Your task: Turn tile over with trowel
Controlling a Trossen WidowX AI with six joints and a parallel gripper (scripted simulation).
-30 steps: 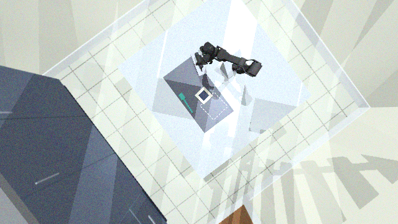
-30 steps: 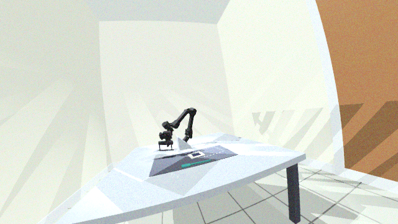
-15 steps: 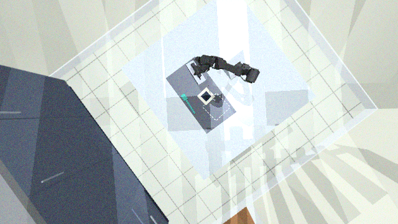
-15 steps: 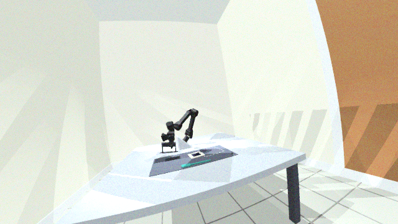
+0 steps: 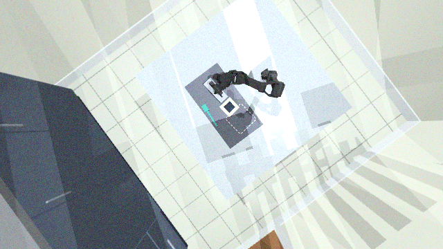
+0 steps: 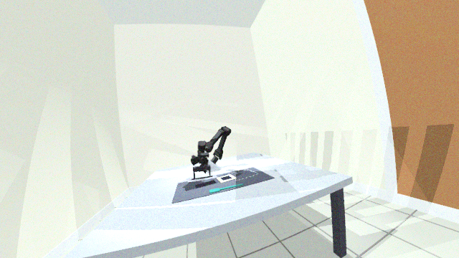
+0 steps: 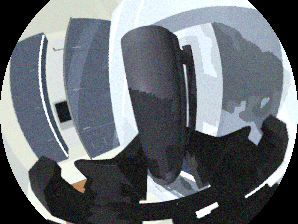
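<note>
My gripper tip is now 110 mm above the grey mat, 100 mm to the right of it and 10 mm past it. Round my gripper tip: white tile 140 mm to the left, 90 mm below, 40 mm behind; teal trowel 130 mm ahead, 90 mm below, 80 mm to the left.
</note>
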